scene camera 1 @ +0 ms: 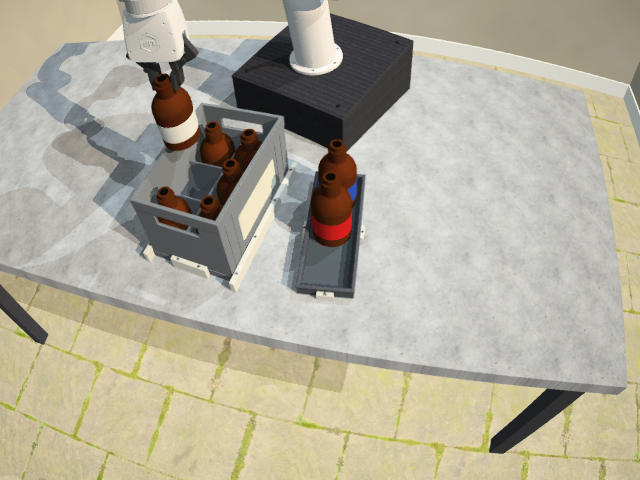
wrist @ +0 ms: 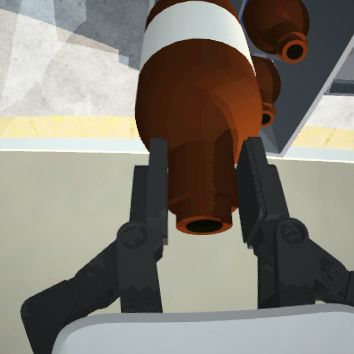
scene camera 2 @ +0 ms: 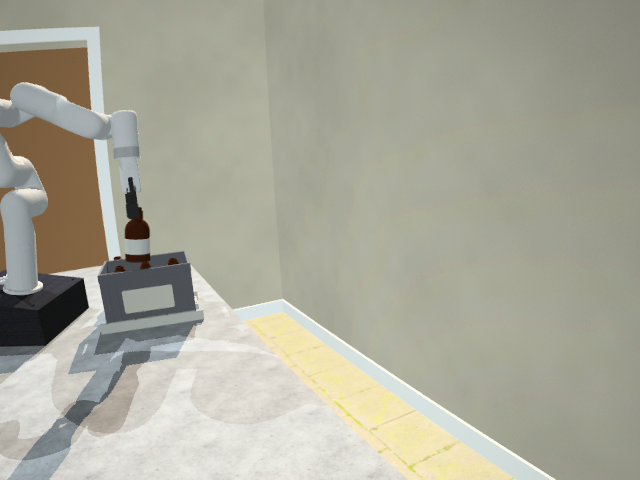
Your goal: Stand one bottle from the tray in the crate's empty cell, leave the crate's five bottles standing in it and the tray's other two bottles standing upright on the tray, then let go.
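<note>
My gripper is shut on the neck of the brown white-label bottle. The bottle hangs upright over the left part of the grey crate, its base about at rim height. Five brown bottles stand in the crate; one is at the front left and one at the back left. The empty cell lies between these two. The red-label bottle and the blue-label bottle stand upright on the dark tray.
The black base block of the arm stands behind the crate and tray. Cream strips line the crate's foot. Small cream blocks sit against the tray. The grey table's front edge runs in front.
</note>
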